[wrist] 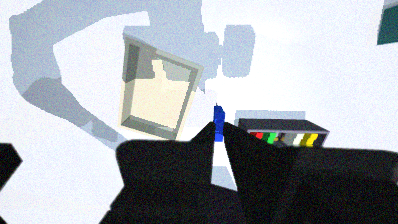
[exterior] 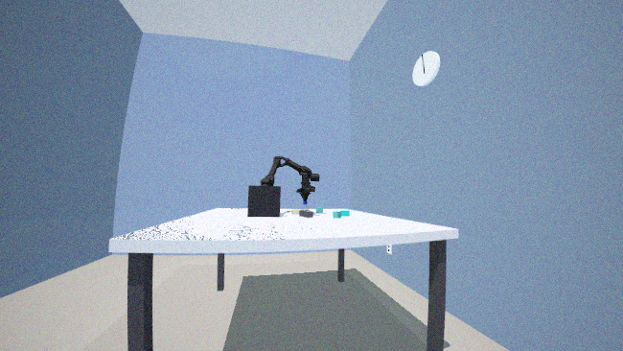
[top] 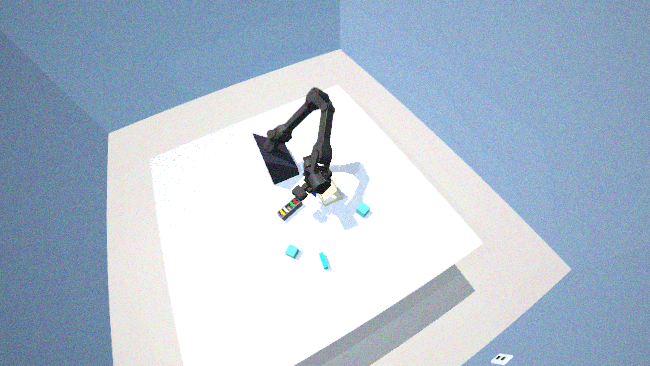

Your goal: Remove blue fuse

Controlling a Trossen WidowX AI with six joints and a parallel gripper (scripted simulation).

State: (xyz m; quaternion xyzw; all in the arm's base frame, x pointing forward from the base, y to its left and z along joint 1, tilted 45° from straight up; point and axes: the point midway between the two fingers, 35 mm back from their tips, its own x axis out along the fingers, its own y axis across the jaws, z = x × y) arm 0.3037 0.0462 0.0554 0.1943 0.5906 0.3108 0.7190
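My gripper tip is now 10 mm past the beige tray, 80 mm to the right of it and 90 mm above it. From my gripper tip the other things lie so: red fuse: 40 mm behind, 80 mm to the right, 70 mm below; then green fuse: 30 mm behind, 100 mm to the right, 70 mm below; then blue fuse: 10 mm below.
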